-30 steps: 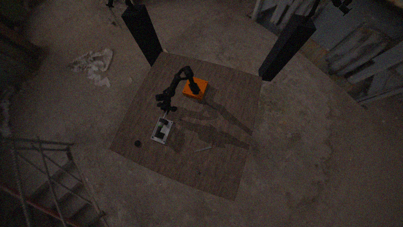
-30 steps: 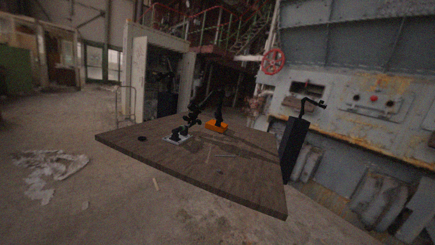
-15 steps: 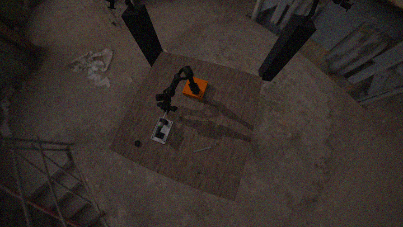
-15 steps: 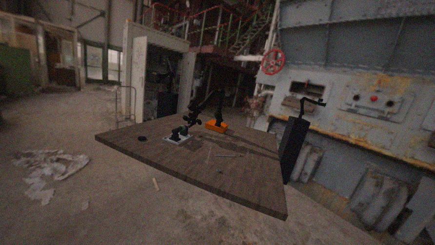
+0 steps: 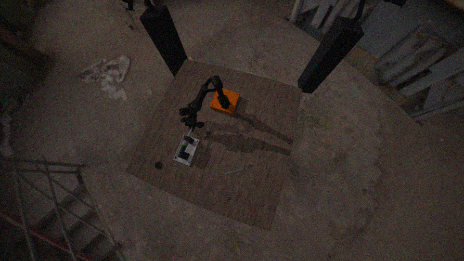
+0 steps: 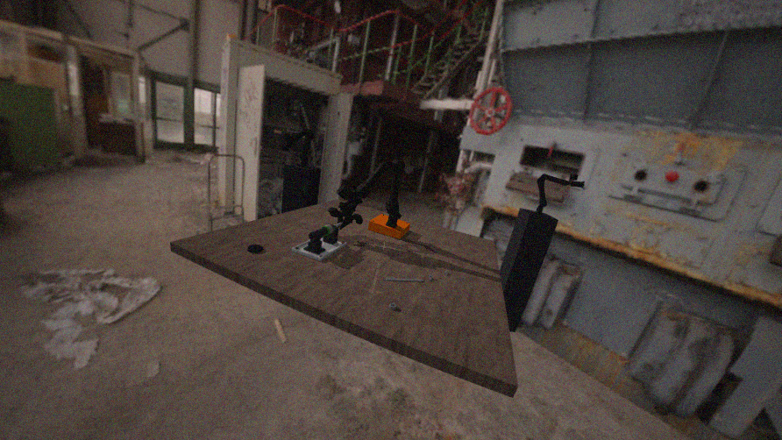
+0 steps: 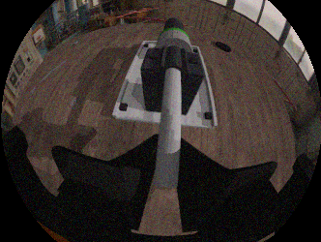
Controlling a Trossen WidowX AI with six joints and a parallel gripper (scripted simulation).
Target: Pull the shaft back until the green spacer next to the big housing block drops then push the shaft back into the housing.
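Right now the shaft is 5 cm ahead of my gripper tip, 1 cm to the right of it and 2 cm above it. From my gripper tip the other things lie so: spacer 13 cm ahead, 2 cm to the right, 2 cm above; nut 47 cm ahead, 36 cm to the left, 5 cm below; black disc 31 cm ahead, 25 cm to the right, 5 cm below.
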